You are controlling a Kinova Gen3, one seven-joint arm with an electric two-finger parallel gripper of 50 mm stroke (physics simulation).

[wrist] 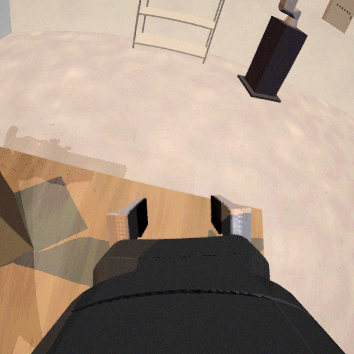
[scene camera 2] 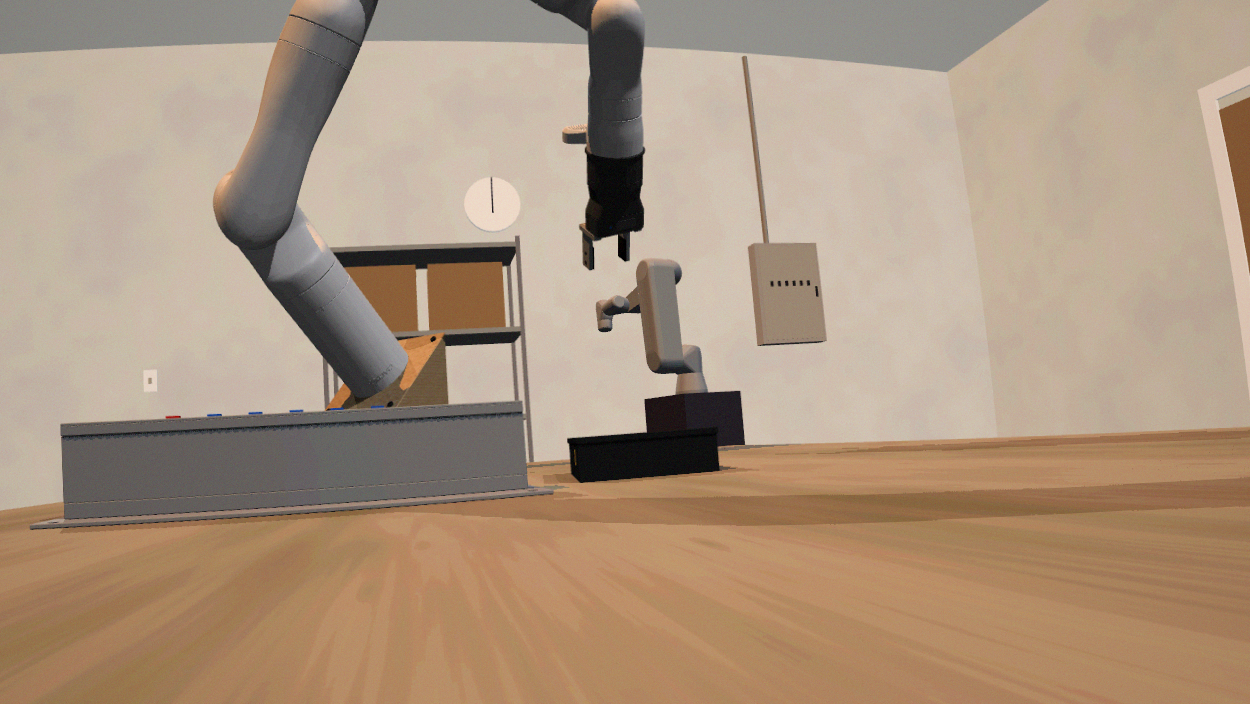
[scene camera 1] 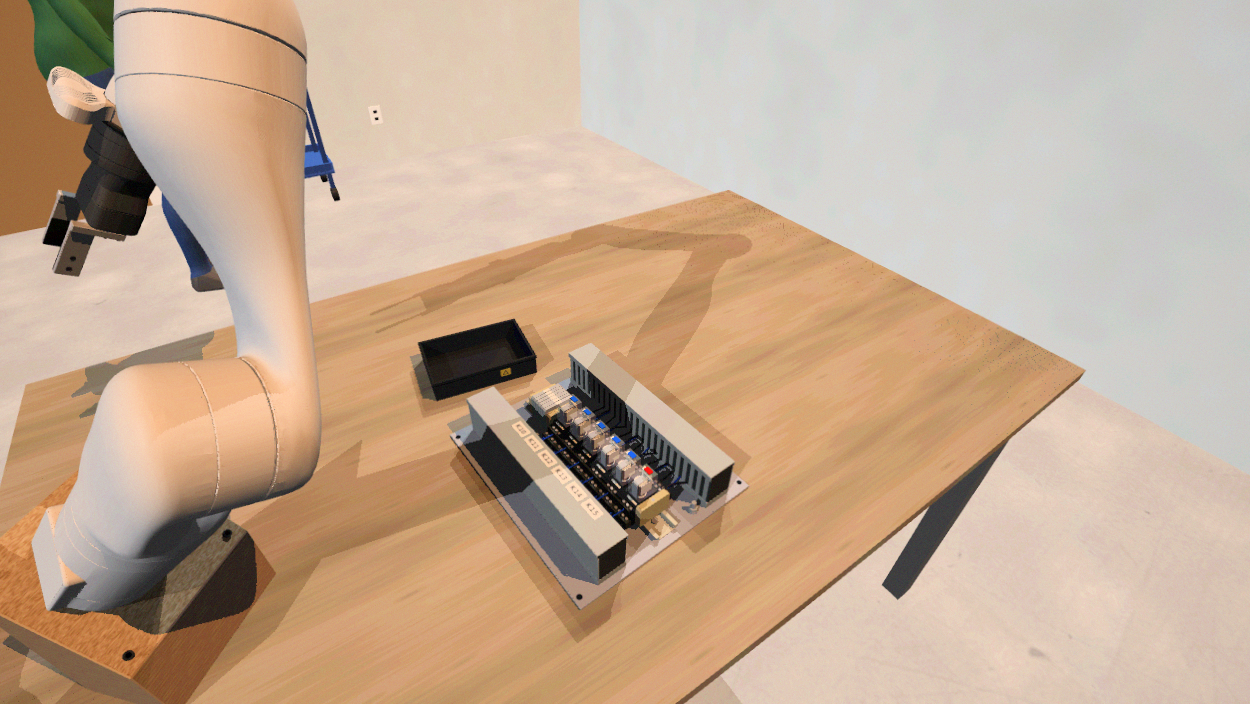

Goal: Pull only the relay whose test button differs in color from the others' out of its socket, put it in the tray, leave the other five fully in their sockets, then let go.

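Places are measured from the arm's base along level axes (x back, y down, z right), in millimetres.
Where they show: gripper, between the fingertips: (wrist: pixel 178 210) (scene camera 2: pixel 606 262) (scene camera 1: pixel 59 258); arm's base, origin of its link: (scene camera 2: pixel 380 373) (scene camera 1: pixel 107 556).
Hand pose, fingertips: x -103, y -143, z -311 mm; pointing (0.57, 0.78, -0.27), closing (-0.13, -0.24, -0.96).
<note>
Each offset is from my fingertips to the top centre of the thing. "spot": to the spot under its first point.
The relay with a red test button {dx -326, dy +214, dz +585 mm} (scene camera 1: pixel 643 481) stands at the near right end of the relay row; its red button {dx -333, dy +214, dz +587 mm} (scene camera 2: pixel 173 417) shows above the duct in scene camera 2. The other relays {dx -332, dy +214, dz +555 mm} (scene camera 1: pixel 623 465) have blue buttons {dx -347, dy +214, dz +527 mm} (scene camera 2: pixel 255 412) and stand in the same row on the panel plate {spot: dx -284, dy +280, dz +626 mm} (scene camera 1: pixel 647 549). Their socket contacts are hidden. The black tray {dx -380, dy +248, dz +213 mm} (scene camera 1: pixel 472 378) (scene camera 2: pixel 647 455) stands beyond the far left end of the panel, and its visible inside is empty. My gripper (scene camera 1: pixel 62 251) (scene camera 2: pixel 606 262) (wrist: pixel 178 210) is open and empty, high up and away from the relays.
Two tall grey wire ducts {dx -266, dy +220, dz +469 mm} (scene camera 1: pixel 542 489) {dx -430, dy +220, dz +507 mm} (scene camera 2: pixel 297 463) flank the relay row. My arm's base stands on a wooden block (scene camera 1: pixel 179 660) at the table's left. In the wrist view, a dark pedestal (wrist: pixel 276 57) and shelf rack (wrist: pixel 177 46) stand on the floor past the table edge.
</note>
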